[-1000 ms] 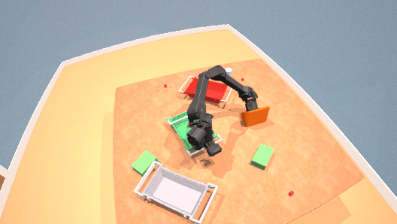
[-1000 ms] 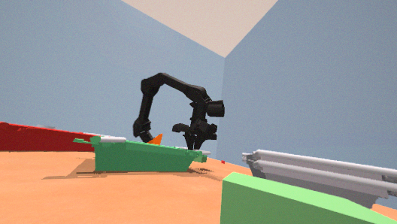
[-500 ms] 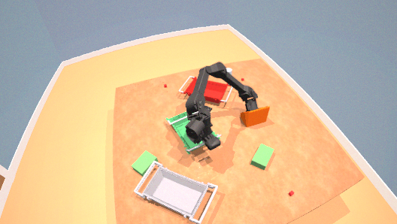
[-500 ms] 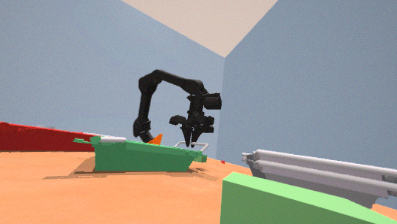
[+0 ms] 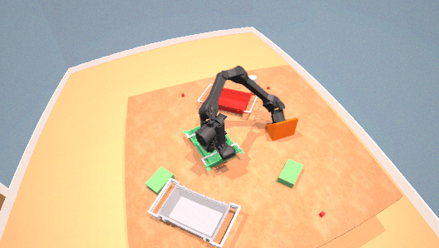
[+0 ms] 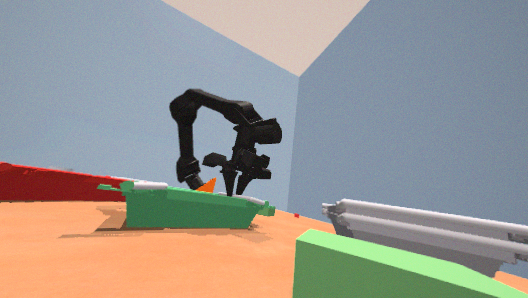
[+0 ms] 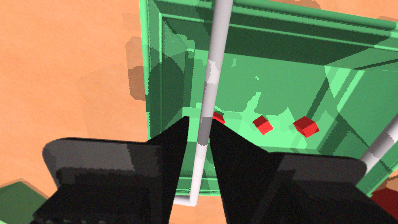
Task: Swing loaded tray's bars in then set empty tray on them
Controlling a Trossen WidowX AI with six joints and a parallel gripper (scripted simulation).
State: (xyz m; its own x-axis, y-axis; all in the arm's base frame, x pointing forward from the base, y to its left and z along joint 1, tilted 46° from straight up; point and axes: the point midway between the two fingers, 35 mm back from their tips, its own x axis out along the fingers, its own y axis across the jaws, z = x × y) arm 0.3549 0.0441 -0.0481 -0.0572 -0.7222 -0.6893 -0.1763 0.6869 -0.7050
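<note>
Right now my gripper tip is 370 mm to the left of the red tray, 180 mm past it and 10 mm above it.
</note>
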